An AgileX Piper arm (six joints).
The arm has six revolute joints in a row. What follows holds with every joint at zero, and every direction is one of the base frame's.
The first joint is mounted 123 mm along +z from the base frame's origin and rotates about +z.
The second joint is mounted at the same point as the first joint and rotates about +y.
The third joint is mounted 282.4 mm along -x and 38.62 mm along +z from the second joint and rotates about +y.
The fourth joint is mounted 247.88 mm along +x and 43.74 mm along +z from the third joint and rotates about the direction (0.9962, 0, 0.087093).
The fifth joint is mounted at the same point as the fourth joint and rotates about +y.
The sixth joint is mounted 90.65 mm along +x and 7.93 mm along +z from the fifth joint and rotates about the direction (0.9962, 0, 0.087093).
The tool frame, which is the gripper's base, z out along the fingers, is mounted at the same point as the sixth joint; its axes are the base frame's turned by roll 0, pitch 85.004 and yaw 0 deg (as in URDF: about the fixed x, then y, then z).
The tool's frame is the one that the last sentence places.
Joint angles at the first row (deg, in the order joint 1, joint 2, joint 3, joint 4, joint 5, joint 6):
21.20 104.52 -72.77 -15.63 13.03 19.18
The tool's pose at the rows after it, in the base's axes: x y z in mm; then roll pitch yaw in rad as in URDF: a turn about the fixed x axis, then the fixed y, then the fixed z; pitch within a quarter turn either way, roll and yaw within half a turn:
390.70, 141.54, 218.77, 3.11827, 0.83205, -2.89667
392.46, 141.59, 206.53, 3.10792, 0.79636, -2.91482
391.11, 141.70, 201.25, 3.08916, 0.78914, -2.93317
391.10, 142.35, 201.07, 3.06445, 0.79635, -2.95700
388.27, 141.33, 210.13, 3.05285, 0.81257, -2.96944
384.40, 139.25, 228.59, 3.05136, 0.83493, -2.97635
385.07, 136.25, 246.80, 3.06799, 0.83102, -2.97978
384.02, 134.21, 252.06, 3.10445, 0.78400, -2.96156
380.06, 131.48, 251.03, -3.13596, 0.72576, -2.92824
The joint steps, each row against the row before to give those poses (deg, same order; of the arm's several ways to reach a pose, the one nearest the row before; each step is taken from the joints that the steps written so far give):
-0.50 2.25 -0.03 0.52 0.87 0.00
-0.10 1.54 0.12 0.70 0.34 0.13
0.00 0.27 0.80 0.75 -0.79 0.09
0.00 0.00 0.20 0.96 -0.78 0.00
0.00 -1.44 0.21 0.37 0.23 0.00
0.00 -2.44 -0.57 0.00 1.79 0.00
-0.22 -1.31 -2.62 -0.01 4.35 -0.24
-0.01 -0.22 -1.70 0.01 4.90 -0.73
0.01 -0.26 -0.26 0.07 4.06 -1.45

